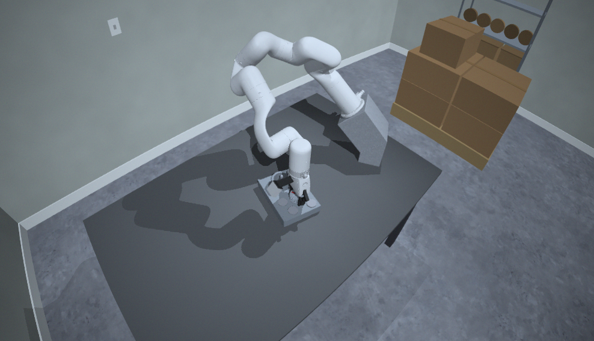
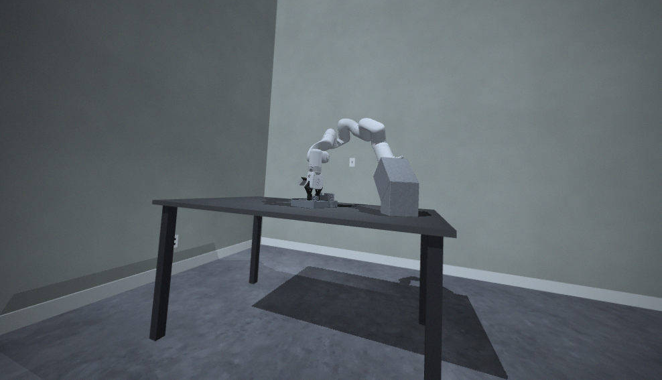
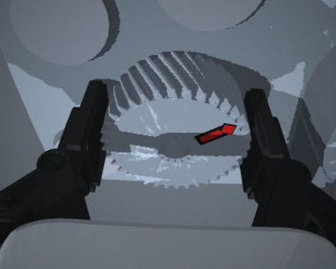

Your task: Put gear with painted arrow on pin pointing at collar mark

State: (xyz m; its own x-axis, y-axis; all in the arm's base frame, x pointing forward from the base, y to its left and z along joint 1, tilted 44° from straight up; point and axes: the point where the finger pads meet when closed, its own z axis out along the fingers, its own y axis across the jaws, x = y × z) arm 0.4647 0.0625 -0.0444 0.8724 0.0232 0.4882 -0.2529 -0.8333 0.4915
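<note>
My gripper is now right at the grey toothed gear.
</note>
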